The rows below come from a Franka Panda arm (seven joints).
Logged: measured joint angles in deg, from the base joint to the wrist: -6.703, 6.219, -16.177, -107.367, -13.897, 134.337, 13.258; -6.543, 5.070, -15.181, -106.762, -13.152, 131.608, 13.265; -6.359, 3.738, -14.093, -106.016, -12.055, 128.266, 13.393; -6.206, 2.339, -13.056, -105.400, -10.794, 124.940, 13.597; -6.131, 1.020, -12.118, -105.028, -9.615, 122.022, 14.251; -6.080, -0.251, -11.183, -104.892, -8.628, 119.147, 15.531; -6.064, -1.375, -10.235, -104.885, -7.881, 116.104, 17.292; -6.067, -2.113, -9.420, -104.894, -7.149, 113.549, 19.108; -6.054, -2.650, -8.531, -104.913, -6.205, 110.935, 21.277; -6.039, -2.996, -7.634, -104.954, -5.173, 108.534, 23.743; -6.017, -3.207, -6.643, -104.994, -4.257, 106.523, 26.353; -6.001, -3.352, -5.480, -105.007, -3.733, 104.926, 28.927; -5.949, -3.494, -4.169, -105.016, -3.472, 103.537, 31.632; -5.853, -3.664, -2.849, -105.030, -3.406, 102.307, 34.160; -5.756, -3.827, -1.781, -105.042, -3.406, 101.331, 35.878; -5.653, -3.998, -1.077, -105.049, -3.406, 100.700, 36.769; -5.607, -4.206, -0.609, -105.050, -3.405, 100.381, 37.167; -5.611, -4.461, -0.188, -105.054, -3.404, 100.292, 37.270
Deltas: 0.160, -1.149, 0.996, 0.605, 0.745, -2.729, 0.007; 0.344, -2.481, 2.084, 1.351, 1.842, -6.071, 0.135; 0.497, -3.880, 3.121, 1.967, 3.103, -9.397, 0.339; 0.572, -5.199, 4.059, 2.339, 4.282, -12.315, 0.993; 0.623, -6.470, 4.994, 2.475, 5.269, -15.190, 2.273; 0.639, -7.594, 5.942, 2.482, 6.016, -18.233, 4.034; 0.636, -8.332, 6.757, 2.473, 6.748, -20.788, 5.850; 0.649, -8.869, 7.646, 2.454, 7.692, -23.402, 8.019; 0.664, -9.215, 8.543, 2.413, 8.724, -25.803, 10.485; 0.686, -9.426, 9.534, 2.373, 9.640, -27.814, 13.095; 0.702, -9.571, 10.697, 2.360, 10.164, -29.411, 15.669; 0.754, -9.713, 12.008, 2.351, 10.425, -30.800, 18.374; 0.850, -9.883, 13.328, 2.337, 10.491, -32.030, 20.902; 0.947, -10.046, 14.396, 2.325, 10.491, -33.006, 22.620; 1.050, -10.217, 15.100, 2.318, 10.491, -33.637, 23.511; 1.096, -10.425, 15.568, 2.317, 10.492, -33.956, 23.909; 1.092, -10.680, 15.989, 2.313, 10.493, -34.045, 24.012
